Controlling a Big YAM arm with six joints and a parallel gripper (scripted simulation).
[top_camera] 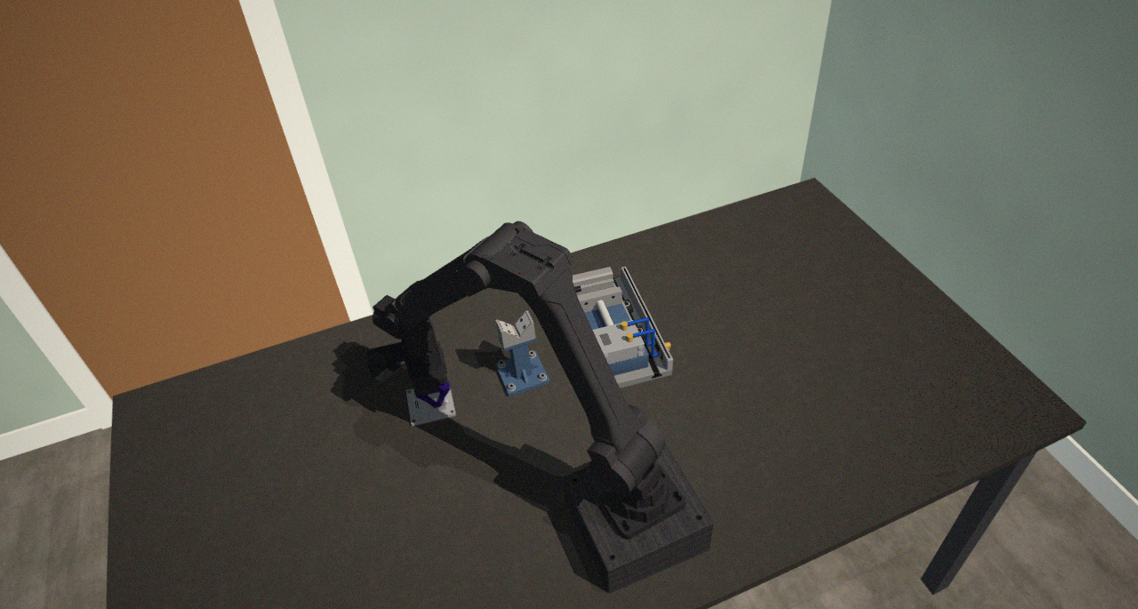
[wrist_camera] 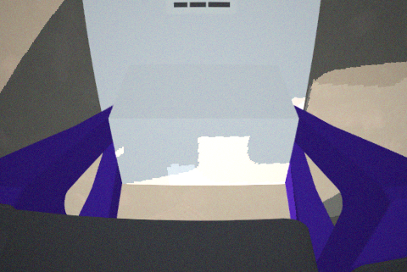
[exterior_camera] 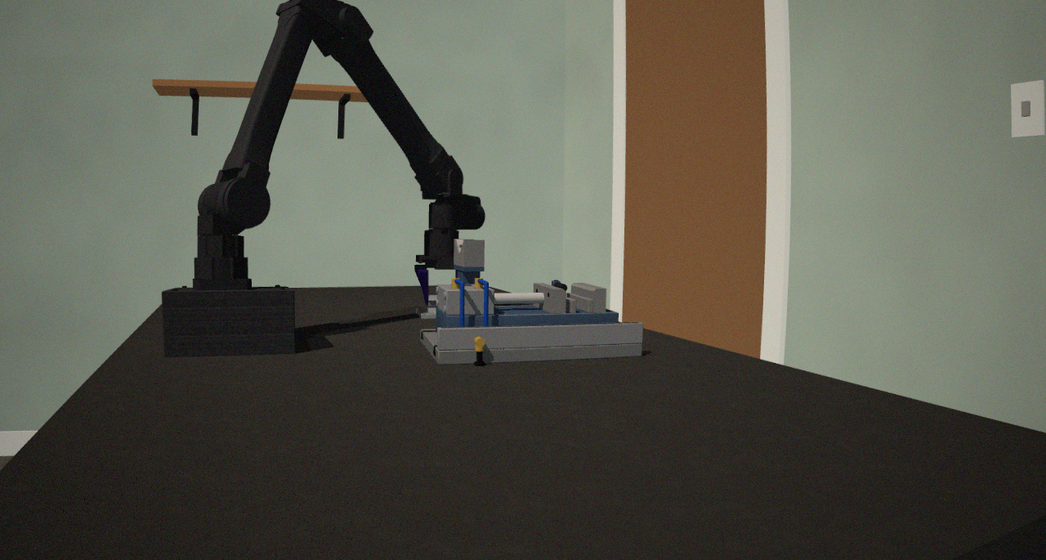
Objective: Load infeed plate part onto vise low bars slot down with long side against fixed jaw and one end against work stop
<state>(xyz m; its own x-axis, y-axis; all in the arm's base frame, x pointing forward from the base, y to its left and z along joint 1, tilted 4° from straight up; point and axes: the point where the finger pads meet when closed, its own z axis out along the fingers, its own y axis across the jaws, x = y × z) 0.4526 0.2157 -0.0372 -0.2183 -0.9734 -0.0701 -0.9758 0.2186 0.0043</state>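
The grey infeed plate lies 30 mm below my hand and 10 mm to the left of it. The rest, counted from my hand: part 10 mm to the right.
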